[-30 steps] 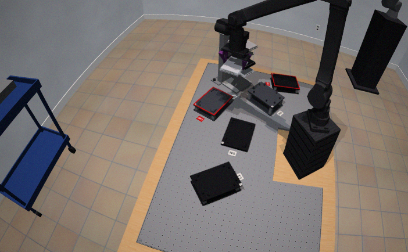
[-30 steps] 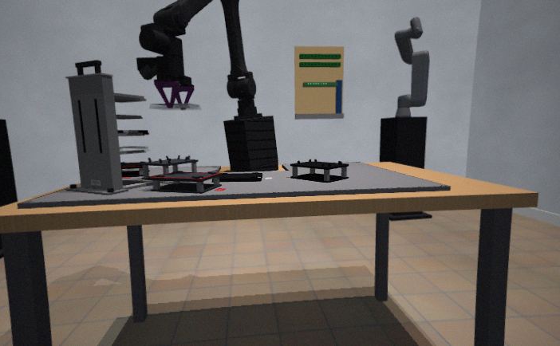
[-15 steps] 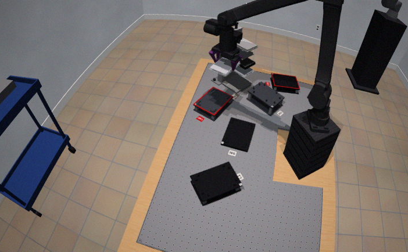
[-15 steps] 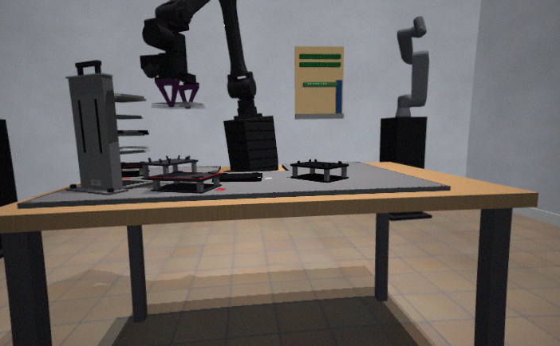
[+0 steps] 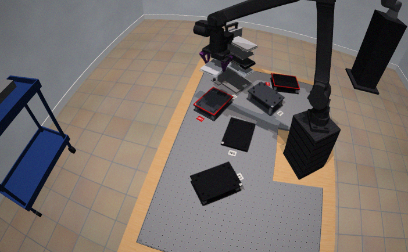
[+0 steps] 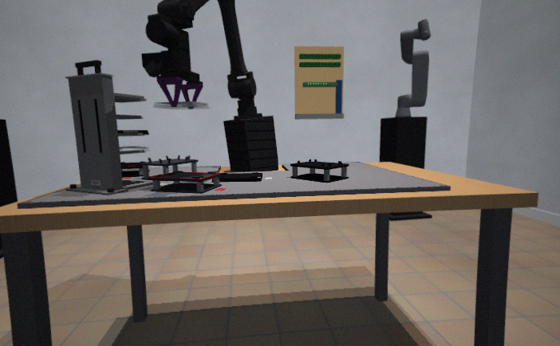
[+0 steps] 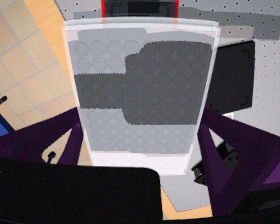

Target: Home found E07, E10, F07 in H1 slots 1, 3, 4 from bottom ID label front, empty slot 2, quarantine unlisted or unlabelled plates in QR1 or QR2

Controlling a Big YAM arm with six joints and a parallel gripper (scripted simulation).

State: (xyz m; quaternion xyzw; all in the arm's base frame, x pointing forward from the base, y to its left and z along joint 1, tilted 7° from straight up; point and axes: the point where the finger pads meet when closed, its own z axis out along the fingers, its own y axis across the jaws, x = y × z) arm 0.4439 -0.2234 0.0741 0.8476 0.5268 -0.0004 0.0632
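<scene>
The red-rimmed quarantine nest is 21 cm below my hand. Round my hand: H1 deck label (9 cm behind, 9 cm to the right, 24 cm below); dark plate (11 cm behind, 20 cm to the right, 8 cm below); grey plate hotel H1 (5 cm behind, 24 cm to the right, 8 cm below).
</scene>
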